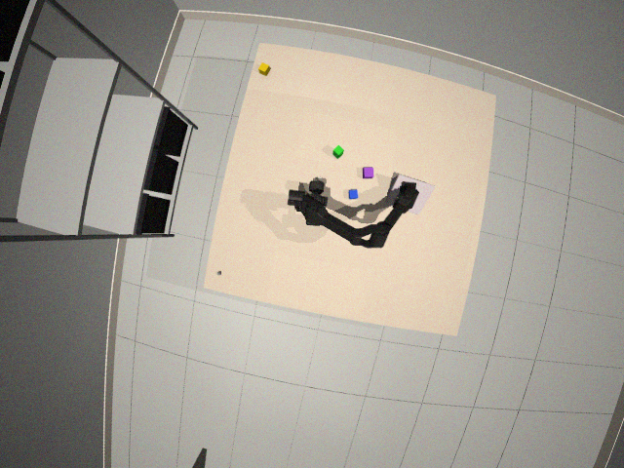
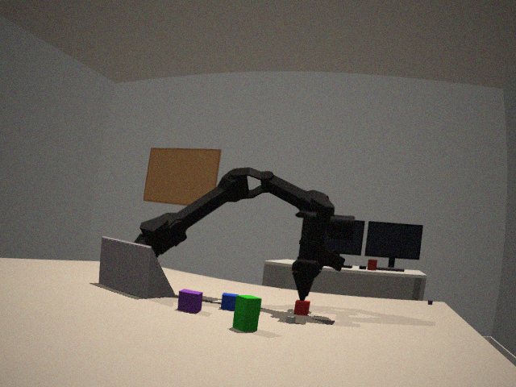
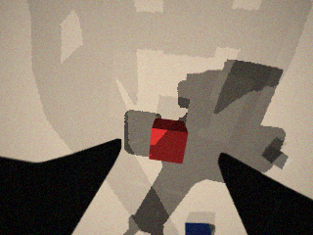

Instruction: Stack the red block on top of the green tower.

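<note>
My gripper tip is now 30 mm above the red block. Round my gripper tip: small white cube: 130 mm to the right, 30 mm below, 10 mm behind; then blue block: 170 mm behind, 70 mm to the right, 20 mm below; then purple block: 230 mm behind, 180 mm to the right, 20 mm below.
</note>
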